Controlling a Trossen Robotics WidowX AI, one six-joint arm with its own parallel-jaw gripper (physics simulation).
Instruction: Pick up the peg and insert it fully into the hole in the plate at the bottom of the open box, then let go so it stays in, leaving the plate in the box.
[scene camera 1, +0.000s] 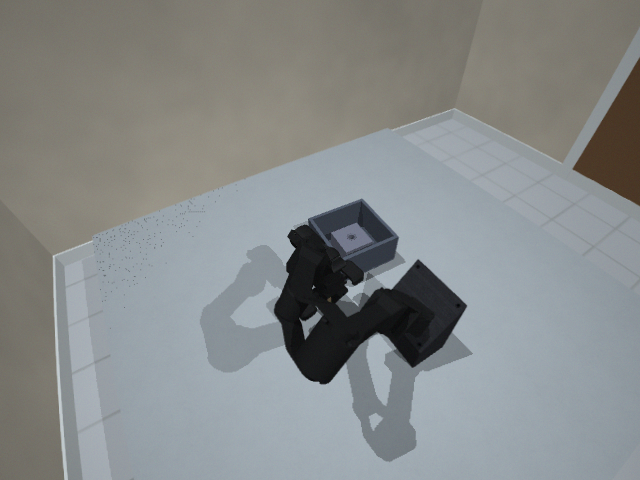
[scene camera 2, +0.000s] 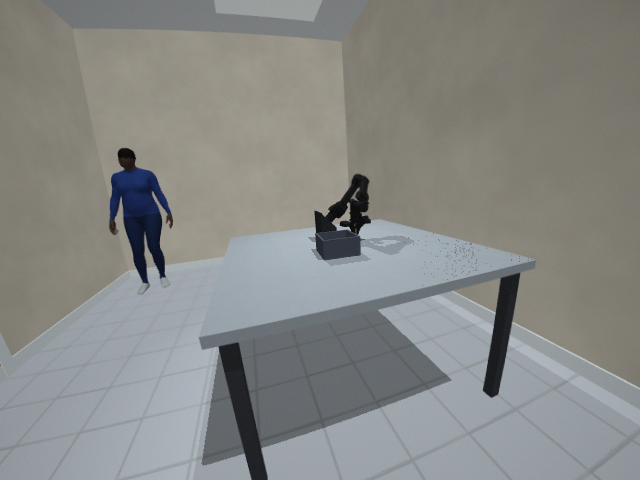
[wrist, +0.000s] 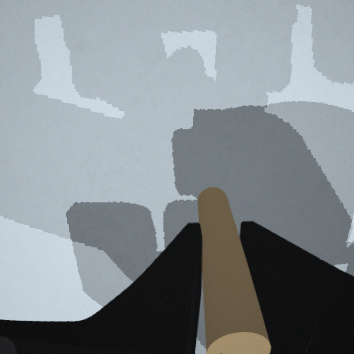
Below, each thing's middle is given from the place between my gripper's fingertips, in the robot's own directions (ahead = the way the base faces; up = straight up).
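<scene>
Pale square plate (scene camera 1: 348, 240): my hand is 130 mm short of it and 190 mm to the left of it. Grey-blue box (scene camera 1: 385, 240), measured from my hand: 190 mm to the right of it, 130 mm ahead of it and 10 mm above it.
</scene>
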